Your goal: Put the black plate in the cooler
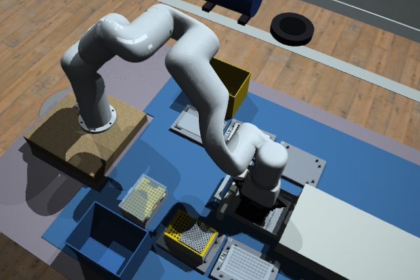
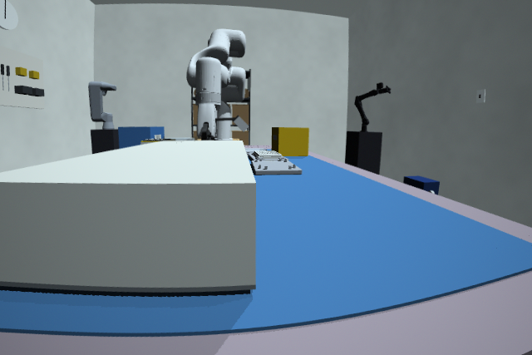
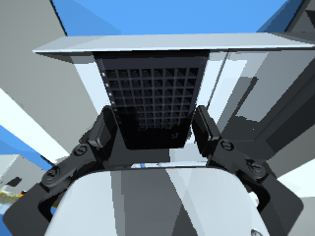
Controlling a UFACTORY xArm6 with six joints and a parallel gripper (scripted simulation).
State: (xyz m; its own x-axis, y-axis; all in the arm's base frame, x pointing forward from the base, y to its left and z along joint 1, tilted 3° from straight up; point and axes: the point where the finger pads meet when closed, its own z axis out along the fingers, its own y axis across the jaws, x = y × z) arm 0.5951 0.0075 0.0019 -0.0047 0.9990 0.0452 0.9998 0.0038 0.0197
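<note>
Right now my hand is 1 cm above the black plate. Round my hand: cooler drawer (3 cm ahead, 1 cm below); grey nest (6 cm ahead, 19 cm to the left, 3 cm below); white plate (6 cm ahead, 19 cm to the right, 2 cm below).
</note>
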